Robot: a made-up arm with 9 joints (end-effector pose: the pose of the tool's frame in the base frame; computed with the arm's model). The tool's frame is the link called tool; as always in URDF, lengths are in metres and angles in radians. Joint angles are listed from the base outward.
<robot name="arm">
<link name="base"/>
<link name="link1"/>
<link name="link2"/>
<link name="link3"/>
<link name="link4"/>
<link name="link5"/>
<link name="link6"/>
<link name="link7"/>
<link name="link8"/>
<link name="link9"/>
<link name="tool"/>
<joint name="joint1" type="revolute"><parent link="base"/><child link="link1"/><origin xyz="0 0 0.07"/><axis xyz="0 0 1"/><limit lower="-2.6" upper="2.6"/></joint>
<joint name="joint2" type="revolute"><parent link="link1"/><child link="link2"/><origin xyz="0.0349 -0.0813 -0.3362"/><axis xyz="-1 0 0"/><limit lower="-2.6" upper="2.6"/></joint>
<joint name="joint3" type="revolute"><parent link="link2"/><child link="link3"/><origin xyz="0.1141 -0.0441 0.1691"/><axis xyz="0 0 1"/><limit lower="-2.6" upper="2.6"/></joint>
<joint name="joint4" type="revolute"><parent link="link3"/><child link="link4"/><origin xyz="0.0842 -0.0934 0.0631"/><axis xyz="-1 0 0"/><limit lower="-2.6" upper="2.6"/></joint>
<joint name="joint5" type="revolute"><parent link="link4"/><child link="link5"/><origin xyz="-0.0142 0.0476 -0.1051"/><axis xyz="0 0 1"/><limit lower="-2.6" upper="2.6"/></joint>
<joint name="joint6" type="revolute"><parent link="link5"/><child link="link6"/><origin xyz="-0.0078 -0.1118 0.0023"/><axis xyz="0 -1 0"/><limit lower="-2.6" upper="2.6"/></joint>
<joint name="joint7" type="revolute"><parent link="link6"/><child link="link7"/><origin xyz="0.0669 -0.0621 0.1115"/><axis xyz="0 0 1"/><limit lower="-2.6" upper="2.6"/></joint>
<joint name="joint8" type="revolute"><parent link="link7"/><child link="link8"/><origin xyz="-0.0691 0.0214 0.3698"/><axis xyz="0 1 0"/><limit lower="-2.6" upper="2.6"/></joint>
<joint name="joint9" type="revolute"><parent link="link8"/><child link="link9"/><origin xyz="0.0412 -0.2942 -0.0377"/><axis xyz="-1 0 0"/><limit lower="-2.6" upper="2.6"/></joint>
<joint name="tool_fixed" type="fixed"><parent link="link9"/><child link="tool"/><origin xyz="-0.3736 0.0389 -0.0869"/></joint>
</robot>
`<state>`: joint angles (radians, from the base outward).
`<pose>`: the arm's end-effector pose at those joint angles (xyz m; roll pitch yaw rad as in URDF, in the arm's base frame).
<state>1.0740 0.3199 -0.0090 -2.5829 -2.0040 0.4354 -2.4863 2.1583 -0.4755</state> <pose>0.9500 -0.1103 -0.0394 0.1624 0.2729 2.6438</pose>
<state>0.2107 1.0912 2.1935 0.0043 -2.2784 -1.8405 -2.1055 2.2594 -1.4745</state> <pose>0.8797 0.0796 -0.0296 1.5339 0.6381 3.1153</pose>
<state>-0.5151 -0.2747 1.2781 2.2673 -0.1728 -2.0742 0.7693 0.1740 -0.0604</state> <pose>0.1062 -0.0619 0.6672 -0.8661 0.4068 -1.1220</pose>
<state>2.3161 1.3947 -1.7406 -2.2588 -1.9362 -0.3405 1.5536 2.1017 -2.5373</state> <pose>0.3525 0.3186 -0.4767 2.8331 0.1489 -2.8042</pose>
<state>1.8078 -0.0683 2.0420 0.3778 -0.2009 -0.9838 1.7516 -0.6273 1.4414</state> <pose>-0.6282 0.3803 -0.1826 -0.5893 -0.1662 -1.4529</pose>
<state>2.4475 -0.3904 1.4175 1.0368 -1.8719 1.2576 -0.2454 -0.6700 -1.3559</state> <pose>-0.1277 0.2356 -0.6090 -2.6238 -0.1439 -0.7173</pose>
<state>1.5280 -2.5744 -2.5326 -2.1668 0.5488 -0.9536 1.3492 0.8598 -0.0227</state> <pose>-0.3194 -0.6648 -0.5882 1.8911 0.3493 1.0287</pose>
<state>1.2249 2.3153 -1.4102 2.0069 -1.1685 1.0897 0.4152 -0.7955 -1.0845</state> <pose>0.1239 -0.1988 -0.6486 2.6692 -0.5625 0.5284</pose>
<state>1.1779 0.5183 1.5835 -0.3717 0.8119 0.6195 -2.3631 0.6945 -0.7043</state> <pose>0.1079 0.3813 0.5175 -0.1845 1.3818 0.0877</pose>
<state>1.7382 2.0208 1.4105 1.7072 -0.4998 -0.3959 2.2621 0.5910 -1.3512</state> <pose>-0.3557 -0.1427 -1.0114 3.0365 -0.7849 0.7247</pose>
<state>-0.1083 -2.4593 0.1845 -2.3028 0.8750 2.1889 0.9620 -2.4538 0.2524</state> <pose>-0.1026 -0.0653 -0.1122 -2.0636 -0.6394 -1.5040</pose>
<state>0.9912 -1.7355 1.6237 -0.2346 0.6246 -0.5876 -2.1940 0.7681 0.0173</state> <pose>0.5625 -0.6076 -0.1969 1.2570 0.1196 1.6069</pose>
